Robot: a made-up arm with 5 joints.
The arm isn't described. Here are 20 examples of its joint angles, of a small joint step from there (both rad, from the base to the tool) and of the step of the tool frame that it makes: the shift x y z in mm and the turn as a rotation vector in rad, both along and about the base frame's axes.
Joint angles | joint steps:
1: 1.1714 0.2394 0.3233 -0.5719 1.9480 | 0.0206 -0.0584 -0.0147 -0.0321 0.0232
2: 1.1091 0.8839 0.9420 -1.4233 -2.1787 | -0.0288 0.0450 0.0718 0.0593 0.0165
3: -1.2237 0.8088 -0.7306 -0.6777 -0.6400 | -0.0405 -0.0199 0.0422 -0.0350 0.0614
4: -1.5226 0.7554 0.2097 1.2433 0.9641 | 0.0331 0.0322 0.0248 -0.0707 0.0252
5: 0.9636 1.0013 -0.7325 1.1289 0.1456 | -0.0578 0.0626 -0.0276 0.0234 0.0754
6: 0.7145 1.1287 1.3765 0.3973 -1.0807 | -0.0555 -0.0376 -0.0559 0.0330 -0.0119
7: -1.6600 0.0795 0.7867 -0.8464 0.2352 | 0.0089 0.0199 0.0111 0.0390 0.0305
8: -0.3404 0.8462 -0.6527 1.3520 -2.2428 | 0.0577 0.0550 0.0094 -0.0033 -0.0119
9: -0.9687 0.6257 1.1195 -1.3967 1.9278 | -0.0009 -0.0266 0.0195 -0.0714 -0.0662
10: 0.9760 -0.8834 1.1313 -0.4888 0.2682 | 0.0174 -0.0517 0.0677 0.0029 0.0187
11: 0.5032 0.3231 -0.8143 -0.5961 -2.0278 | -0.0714 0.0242 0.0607 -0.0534 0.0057
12: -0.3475 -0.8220 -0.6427 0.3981 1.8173 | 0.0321 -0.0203 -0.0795 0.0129 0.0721
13: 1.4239 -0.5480 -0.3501 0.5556 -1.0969 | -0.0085 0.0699 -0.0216 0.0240 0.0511
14: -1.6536 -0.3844 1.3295 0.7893 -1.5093 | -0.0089 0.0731 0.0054 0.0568 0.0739
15: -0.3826 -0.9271 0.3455 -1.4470 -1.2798 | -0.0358 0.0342 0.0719 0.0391 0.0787
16: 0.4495 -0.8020 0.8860 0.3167 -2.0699 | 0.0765 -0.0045 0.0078 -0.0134 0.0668
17: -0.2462 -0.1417 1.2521 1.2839 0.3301 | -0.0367 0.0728 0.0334 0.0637 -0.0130
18: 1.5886 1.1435 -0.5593 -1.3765 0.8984 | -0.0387 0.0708 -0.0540 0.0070 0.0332
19: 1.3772 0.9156 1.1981 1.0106 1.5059 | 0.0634 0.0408 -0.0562 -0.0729 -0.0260
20: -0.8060 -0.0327 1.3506 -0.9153 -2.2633 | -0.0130 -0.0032 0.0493 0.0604 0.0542
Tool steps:
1: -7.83 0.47 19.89 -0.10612 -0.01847 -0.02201
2: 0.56 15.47 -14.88 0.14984 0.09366 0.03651
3: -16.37 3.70 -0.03 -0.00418 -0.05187 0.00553
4: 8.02 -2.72 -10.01 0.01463 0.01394 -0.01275
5: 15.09 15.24 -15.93 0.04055 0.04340 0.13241
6: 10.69 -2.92 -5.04 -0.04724 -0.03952 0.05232
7: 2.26 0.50 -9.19 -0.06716 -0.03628 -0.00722
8: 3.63 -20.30 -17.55 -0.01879 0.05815 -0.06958
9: -0.73 2.42 7.51 0.10039 0.00759 -0.01925
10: -5.73 4.61 -9.59 0.00568 0.02562 -0.02169
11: 21.52 11.35 -11.96 0.01176 0.02936 0.06639
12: -18.15 -8.24 1.85 -0.00206 -0.09259 -0.09668
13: 5.45 -19.71 -3.82 0.06412 0.05906 -0.00692
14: -2.74 -3.02 -5.81 -0.13621 0.00510 0.08087
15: 18.50 10.05 -0.54 -0.02932 0.14516 -0.03726
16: -7.26 -7.51 0.96 -0.05919 0.01997 -0.05073
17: -5.43 1.90 0.17 -0.05433 0.16131 0.02861
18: 15.22 -2.23 -16.43 0.02376 0.02363 0.01534
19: -5.60 -3.03 -13.53 -0.09134 0.01139 -0.06495
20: -7.28 -2.91 -7.30 -0.11079 0.03787 0.03686
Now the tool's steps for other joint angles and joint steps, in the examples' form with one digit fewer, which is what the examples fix.
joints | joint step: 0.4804 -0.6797 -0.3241 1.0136 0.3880 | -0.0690 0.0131 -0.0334 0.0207 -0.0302
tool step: 2.0 6.2 2.9 0.0274 -0.0127 0.0687
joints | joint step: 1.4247 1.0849 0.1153 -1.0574 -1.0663 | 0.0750 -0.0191 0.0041 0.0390 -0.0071
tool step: -26.7 -2.9 2.7 0.0246 -0.0044 -0.0761
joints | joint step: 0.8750 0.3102 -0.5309 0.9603 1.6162 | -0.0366 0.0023 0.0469 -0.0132 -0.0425
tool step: 9.3 7.3 -6.8 0.0474 0.0002 0.0074
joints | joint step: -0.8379 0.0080 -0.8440 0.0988 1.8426 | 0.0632 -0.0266 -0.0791 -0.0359 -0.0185
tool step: -4.2 -24.5 17.6 0.1111 -0.0888 -0.0497
